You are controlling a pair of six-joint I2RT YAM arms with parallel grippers.
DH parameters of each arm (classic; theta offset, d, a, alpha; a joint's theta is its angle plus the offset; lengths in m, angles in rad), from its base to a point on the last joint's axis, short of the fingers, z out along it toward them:
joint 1: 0 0.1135 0.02 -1.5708
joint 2: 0 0 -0.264 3.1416
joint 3: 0.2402 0 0.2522 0
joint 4: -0.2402 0 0.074 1.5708
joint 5: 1.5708 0 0 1.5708
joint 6: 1.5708 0.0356 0 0
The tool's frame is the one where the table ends.
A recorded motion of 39 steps. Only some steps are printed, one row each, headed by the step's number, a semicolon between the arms.
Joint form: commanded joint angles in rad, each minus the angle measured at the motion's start. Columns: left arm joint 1, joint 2, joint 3, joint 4, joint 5, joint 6; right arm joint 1, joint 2, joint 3, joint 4, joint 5, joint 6.
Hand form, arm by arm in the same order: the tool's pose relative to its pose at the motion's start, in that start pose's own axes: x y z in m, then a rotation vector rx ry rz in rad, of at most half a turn. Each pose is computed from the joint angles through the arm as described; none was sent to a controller.
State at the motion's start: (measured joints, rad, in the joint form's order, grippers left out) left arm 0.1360 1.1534 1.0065 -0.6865 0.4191 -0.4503; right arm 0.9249 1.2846 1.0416 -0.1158 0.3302 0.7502
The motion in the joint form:
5: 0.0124 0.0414 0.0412 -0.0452 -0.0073 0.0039; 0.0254 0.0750 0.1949 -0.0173 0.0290 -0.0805
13: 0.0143 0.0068 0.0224 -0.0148 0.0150 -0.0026; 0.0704 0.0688 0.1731 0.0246 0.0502 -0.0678
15: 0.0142 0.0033 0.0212 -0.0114 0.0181 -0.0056; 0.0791 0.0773 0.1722 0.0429 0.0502 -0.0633
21: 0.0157 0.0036 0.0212 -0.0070 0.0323 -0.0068; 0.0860 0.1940 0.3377 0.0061 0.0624 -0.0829
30: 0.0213 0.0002 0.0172 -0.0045 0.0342 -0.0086; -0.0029 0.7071 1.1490 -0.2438 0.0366 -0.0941
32: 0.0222 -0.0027 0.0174 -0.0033 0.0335 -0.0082; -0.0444 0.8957 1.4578 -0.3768 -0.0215 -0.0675
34: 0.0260 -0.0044 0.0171 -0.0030 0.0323 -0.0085; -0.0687 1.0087 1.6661 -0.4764 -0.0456 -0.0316
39: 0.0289 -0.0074 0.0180 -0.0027 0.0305 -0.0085; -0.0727 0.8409 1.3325 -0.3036 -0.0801 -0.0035
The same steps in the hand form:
5: -0.0070 0.0016 0.0021 -0.0303 0.0273 -0.0230; -0.0312 0.0398 0.0008 -0.0610 -0.0783 -0.0530
13: -0.0045 -0.0005 -0.0036 0.0071 -0.0022 -0.0119; -0.0213 0.0480 -0.0038 -0.0970 -0.0851 -0.0421
15: -0.0044 -0.0009 -0.0043 0.0122 -0.0055 -0.0124; -0.0188 0.0507 -0.0022 -0.1095 -0.0862 -0.0365
21: -0.0048 -0.0012 -0.0044 0.0258 -0.0035 -0.0128; -0.0313 0.0772 0.0160 -0.1121 -0.0995 -0.0524
30: -0.0046 0.0001 -0.0050 0.0257 -0.0074 -0.0175; -0.0985 0.1382 0.1070 -0.0903 -0.1672 -0.0255
32: -0.0047 -0.0002 -0.0059 0.0263 -0.0118 -0.0159; -0.1123 0.1388 0.1378 -0.0969 -0.1439 0.0019
34: -0.0050 0.0005 -0.0067 0.0241 -0.0159 -0.0180; -0.1210 0.1353 0.1493 -0.0964 -0.1378 0.0406
39: -0.0054 0.0006 -0.0079 0.0227 -0.0218 -0.0182; -0.1141 0.1251 0.1409 -0.1258 -0.1214 0.0685

